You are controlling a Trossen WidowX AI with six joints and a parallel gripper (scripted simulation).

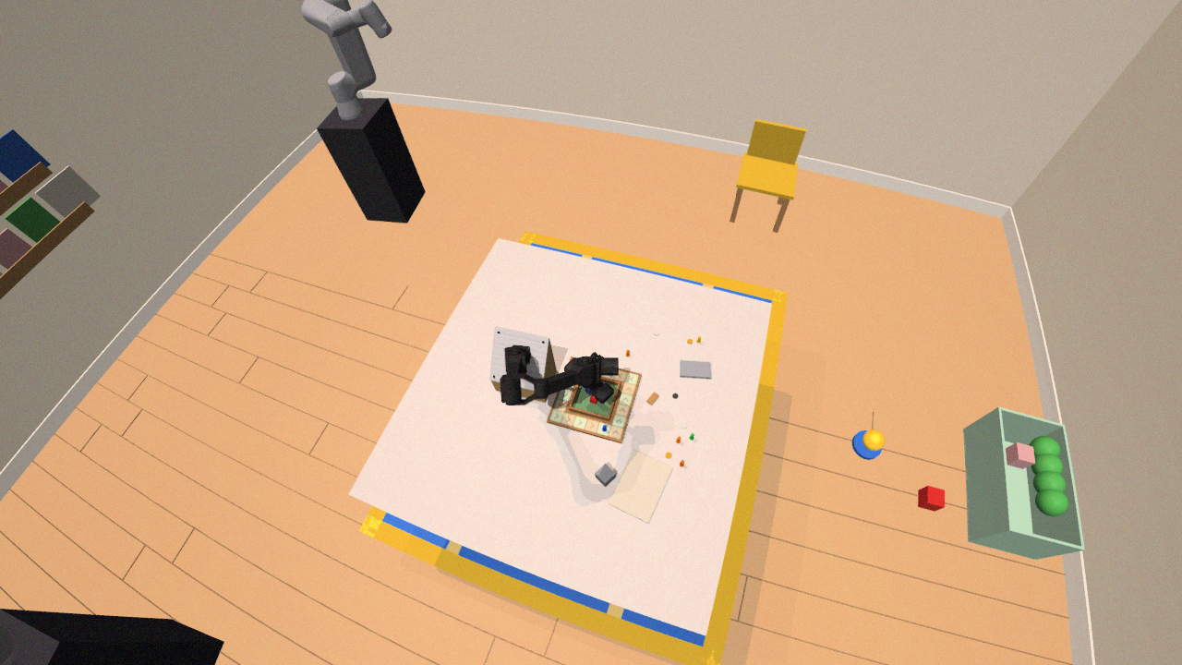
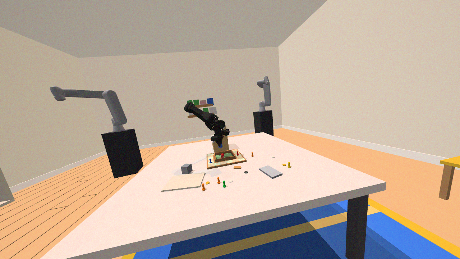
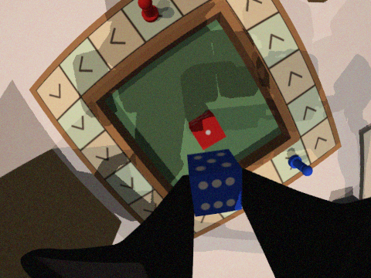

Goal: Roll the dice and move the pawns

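Right now my gripper tip is 40 mm short of the red pawn, 120 mm to the right of it and 80 mm above it. The rest, counted from my gripper tip: blue pawn (70 mm ahead, 100 mm to the right, 80 mm below); brown block (230 mm ahead, 50 mm to the left, 100 mm below); green tray (10 mm ahead, 20 mm to the left, 100 mm below).
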